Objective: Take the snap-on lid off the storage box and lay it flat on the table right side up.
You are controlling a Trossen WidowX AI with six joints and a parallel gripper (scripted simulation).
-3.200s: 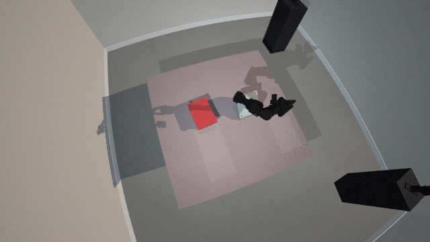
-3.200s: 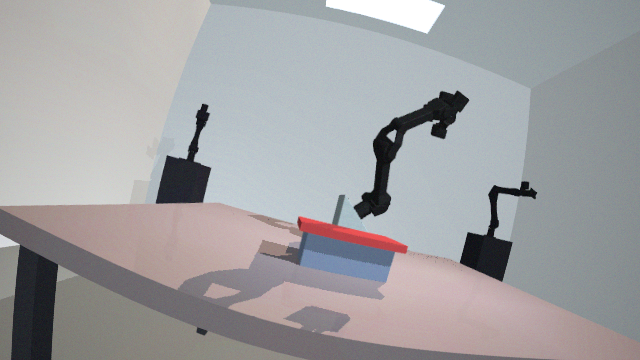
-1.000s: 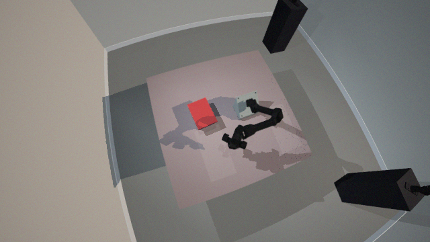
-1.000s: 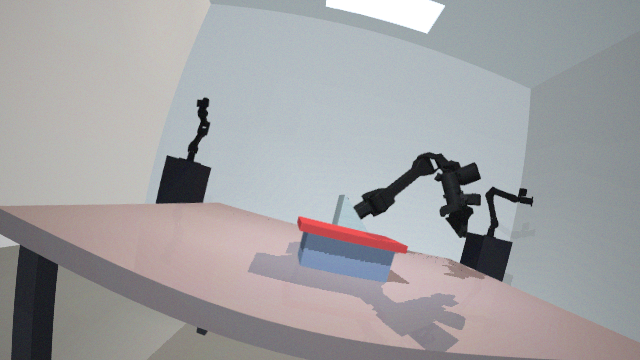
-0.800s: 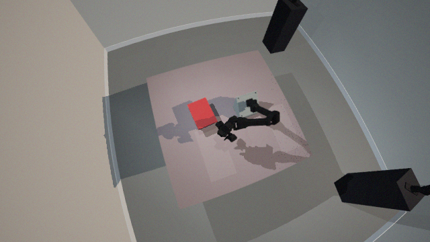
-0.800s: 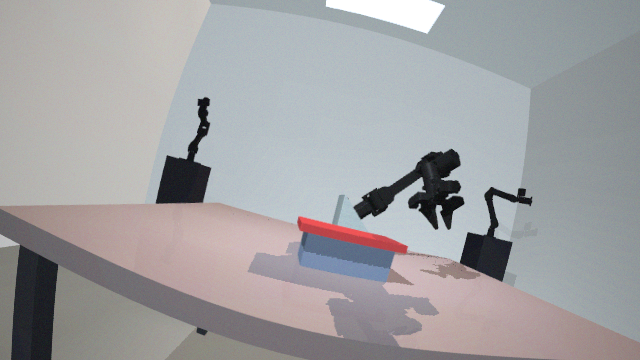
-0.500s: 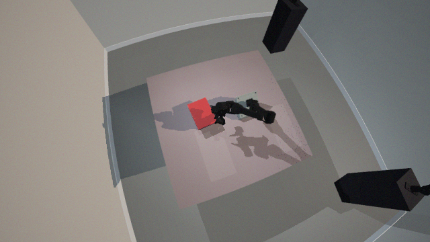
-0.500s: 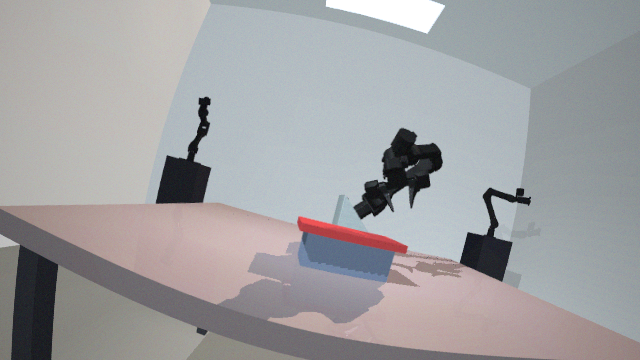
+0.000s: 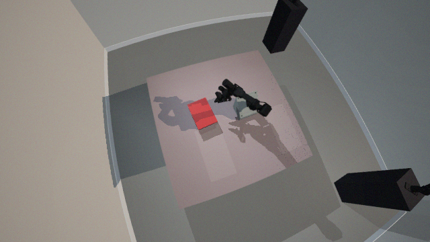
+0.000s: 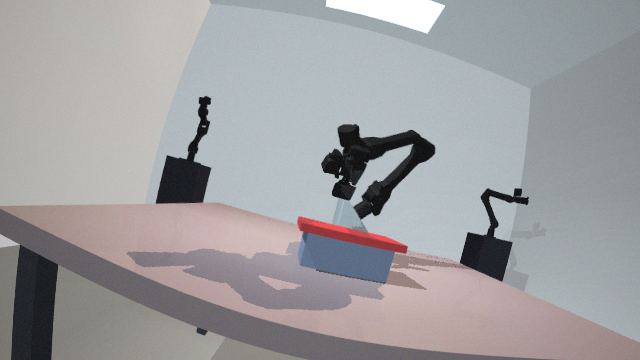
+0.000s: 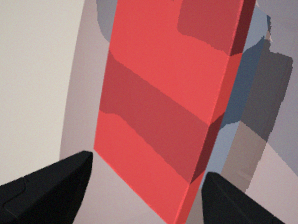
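The lid is 130 mm ahead of my gripper tip, 100 mm below it and 10 mm to the left of it. Also, from my gripper tip: blue storage box (150 mm below, 130 mm ahead, 10 mm to the left).
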